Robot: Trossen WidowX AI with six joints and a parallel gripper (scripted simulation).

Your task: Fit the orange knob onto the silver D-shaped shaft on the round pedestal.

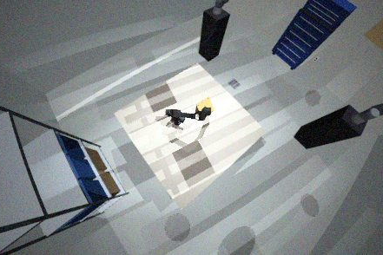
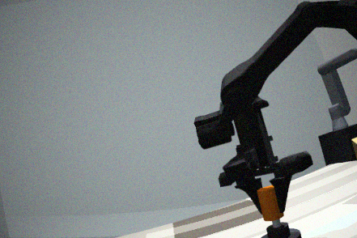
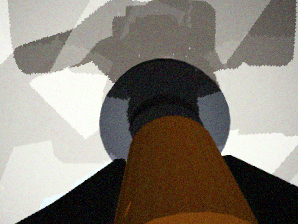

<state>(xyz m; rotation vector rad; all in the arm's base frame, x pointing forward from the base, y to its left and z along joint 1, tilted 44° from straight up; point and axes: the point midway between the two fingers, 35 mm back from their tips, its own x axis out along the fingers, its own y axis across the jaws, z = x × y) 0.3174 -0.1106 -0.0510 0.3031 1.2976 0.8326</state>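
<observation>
The orange knob lies 3 cm above my gripper tip. The rest, counted from my gripper tip: dark round pedestal: 4 cm below.
</observation>
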